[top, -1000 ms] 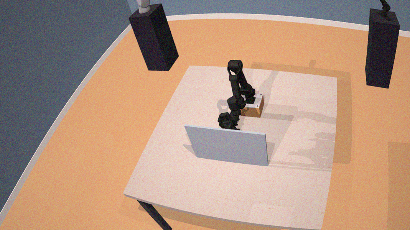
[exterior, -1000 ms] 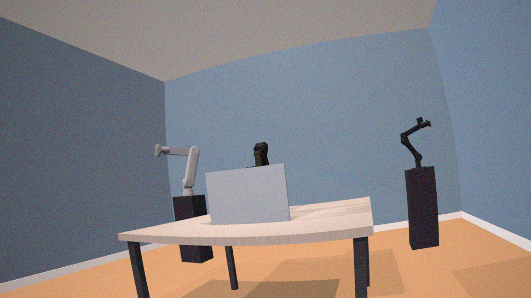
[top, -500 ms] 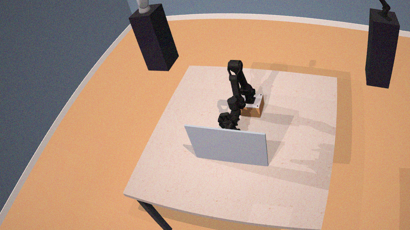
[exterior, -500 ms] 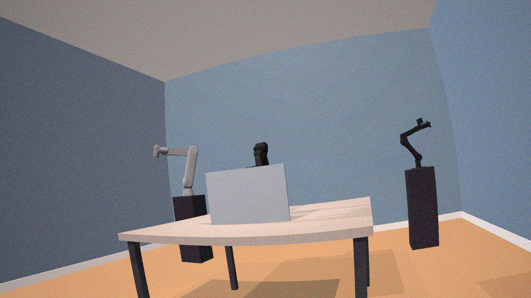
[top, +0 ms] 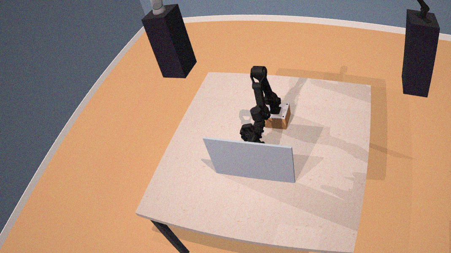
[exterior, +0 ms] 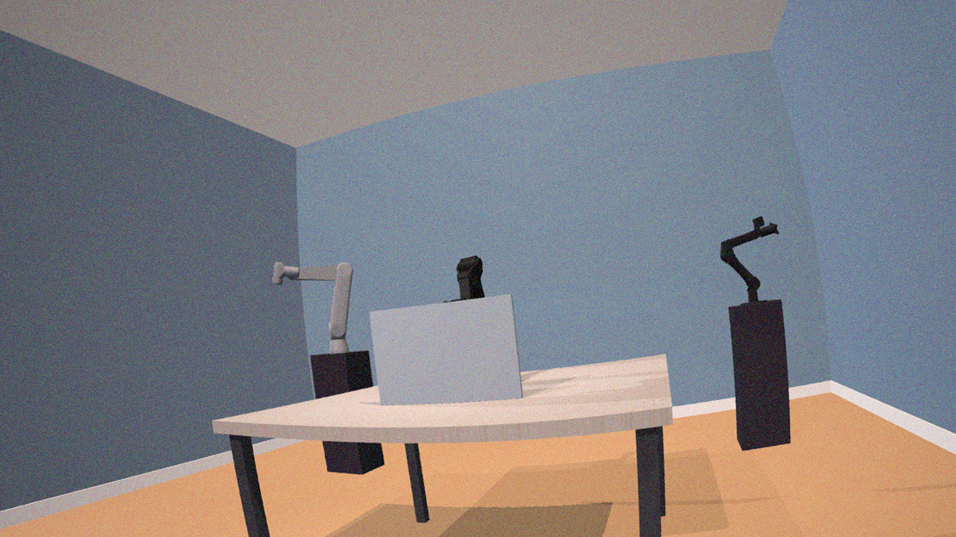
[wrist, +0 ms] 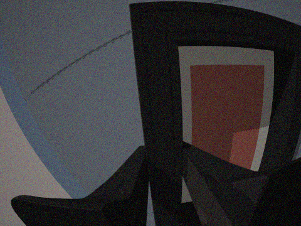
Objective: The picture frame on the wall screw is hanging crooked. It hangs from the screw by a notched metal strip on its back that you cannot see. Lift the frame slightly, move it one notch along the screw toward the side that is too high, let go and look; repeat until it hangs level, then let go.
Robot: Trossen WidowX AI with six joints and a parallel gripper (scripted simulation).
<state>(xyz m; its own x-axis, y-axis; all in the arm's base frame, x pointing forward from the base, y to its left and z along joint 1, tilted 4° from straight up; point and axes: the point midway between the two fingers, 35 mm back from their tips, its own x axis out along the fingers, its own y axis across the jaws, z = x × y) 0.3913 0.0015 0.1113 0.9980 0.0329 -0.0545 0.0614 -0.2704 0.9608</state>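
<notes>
Now: the picture frame 20 mm to the left of my gripper tip and 50 mm below it. From my gripper tip the other things lie so: grey wall panel: 20 mm ahead, 70 mm below.
</notes>
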